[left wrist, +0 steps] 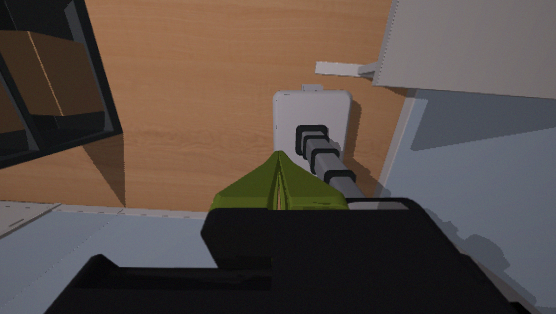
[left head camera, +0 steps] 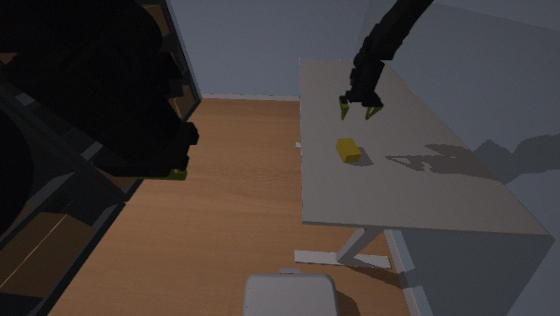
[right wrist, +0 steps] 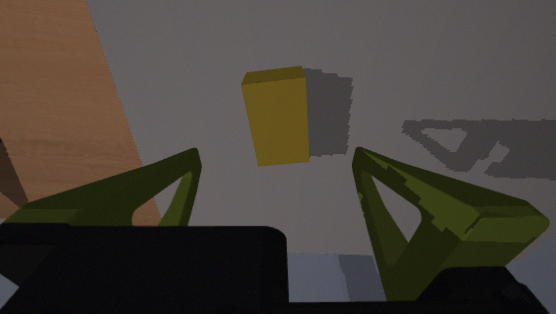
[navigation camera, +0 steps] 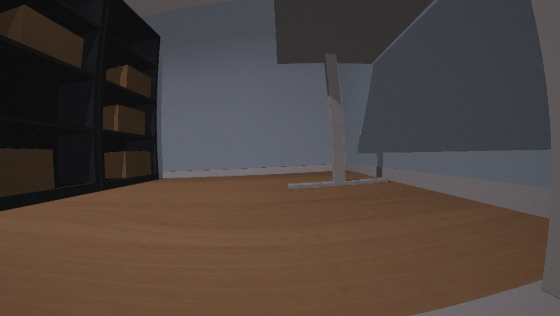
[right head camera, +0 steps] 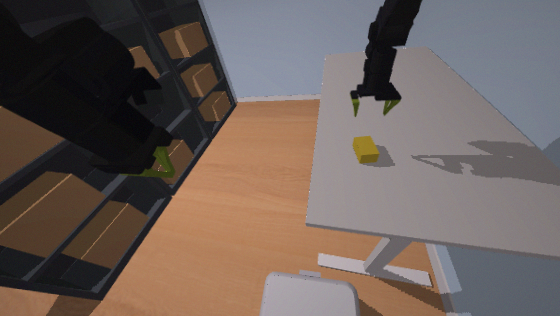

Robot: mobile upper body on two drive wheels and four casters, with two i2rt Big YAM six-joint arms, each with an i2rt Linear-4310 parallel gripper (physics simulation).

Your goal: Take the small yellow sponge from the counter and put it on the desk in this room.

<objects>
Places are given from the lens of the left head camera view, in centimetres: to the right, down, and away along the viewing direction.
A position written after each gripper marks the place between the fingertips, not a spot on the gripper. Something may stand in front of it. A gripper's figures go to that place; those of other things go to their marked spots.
left gripper (left head camera: pixel 184 176): -16, 3, 30
right gripper (left head camera: pixel 354 119): 28, -15, 68
grey desk (left head camera: pixel 414 174): 53, 6, 68
</objects>
